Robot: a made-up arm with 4 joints. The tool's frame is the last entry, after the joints.
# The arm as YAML. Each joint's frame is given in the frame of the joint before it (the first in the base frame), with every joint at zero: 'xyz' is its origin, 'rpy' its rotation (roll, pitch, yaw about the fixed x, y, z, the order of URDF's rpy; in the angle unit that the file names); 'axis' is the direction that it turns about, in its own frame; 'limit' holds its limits. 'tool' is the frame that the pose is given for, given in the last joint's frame.
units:
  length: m
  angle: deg
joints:
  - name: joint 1
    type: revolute
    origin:
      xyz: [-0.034, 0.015, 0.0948]
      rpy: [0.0, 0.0, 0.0]
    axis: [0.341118, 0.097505, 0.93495]
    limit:
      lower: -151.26
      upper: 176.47
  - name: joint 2
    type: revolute
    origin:
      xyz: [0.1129, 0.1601, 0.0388]
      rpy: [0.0, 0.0, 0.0]
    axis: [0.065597, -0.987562, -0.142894]
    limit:
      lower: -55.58
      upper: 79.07
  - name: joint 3
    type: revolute
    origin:
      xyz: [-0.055, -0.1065, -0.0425]
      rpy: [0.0, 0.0, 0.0]
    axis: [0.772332, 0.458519, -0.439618]
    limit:
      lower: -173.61
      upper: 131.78
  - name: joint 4
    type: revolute
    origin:
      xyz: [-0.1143, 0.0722, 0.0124]
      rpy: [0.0, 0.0, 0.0]
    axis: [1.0, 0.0, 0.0]
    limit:
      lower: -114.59
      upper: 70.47
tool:
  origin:
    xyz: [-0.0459, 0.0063, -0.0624]
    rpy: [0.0, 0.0, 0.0]
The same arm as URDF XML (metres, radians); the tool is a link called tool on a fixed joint. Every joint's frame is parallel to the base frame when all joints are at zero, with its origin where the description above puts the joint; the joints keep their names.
<robot name="arm">
<link name="base_link"/>
<link name="link1"/>
<link name="link2"/>
<link name="link3"/>
<link name="link4"/>
<link name="tool"/>
<joint name="joint 1" type="revolute"><parent link="base_link"/><child link="link1"/><origin xyz="-0.0340 0.0150 0.0948"/><axis xyz="0.341118 0.097505 0.93495"/><limit lower="-2.6400" upper="3.0800"/></joint>
<joint name="joint 2" type="revolute"><parent link="link1"/><child link="link2"/><origin xyz="0.1129 0.1601 0.0388"/><axis xyz="0.065597 -0.987562 -0.142894"/><limit lower="-0.9701" upper="1.3800"/></joint>
<joint name="joint 3" type="revolute"><parent link="link2"/><child link="link3"/><origin xyz="-0.0550 -0.1065 -0.0425"/><axis xyz="0.772332 0.458519 -0.439618"/><limit lower="-3.0301" upper="2.3000"/></joint>
<joint name="joint 4" type="revolute"><parent link="link3"/><child link="link4"/><origin xyz="-0.1143 0.0722 0.0124"/><axis xyz="1 0 0"/><limit lower="-2.0000" upper="1.2299"/></joint>
<joint name="tool_joint" type="fixed"><parent link="link4"/><child link="tool"/><origin xyz="-0.0459 0.0063 -0.0624"/></joint>
</robot>

